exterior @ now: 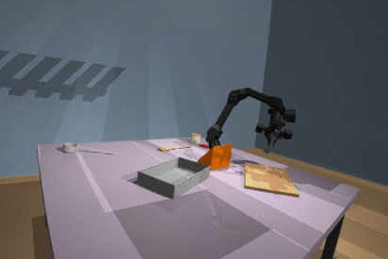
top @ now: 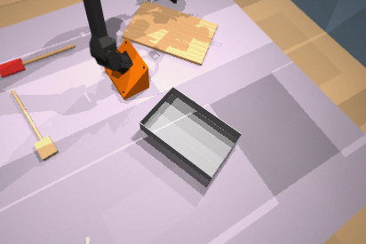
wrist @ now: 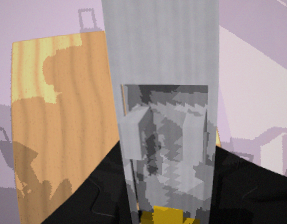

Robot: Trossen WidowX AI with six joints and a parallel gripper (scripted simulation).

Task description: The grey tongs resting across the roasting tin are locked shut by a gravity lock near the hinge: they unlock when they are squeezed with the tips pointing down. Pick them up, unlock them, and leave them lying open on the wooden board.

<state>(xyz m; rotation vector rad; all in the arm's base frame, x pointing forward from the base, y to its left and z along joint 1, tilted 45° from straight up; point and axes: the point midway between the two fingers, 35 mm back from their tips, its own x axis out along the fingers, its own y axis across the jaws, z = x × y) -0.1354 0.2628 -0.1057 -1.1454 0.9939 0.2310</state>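
The yellow lock piece is 3 cm above my gripper tip, 2 cm behind it and 1 cm to the right of it. Also, from my gripper tip: roasting tin 44 cm ahead, 17 cm to the right, 15 cm below; then wooden board 17 cm below, 2 cm behind; then red spatula 57 cm to the right, 17 cm below, 10 cm behind.
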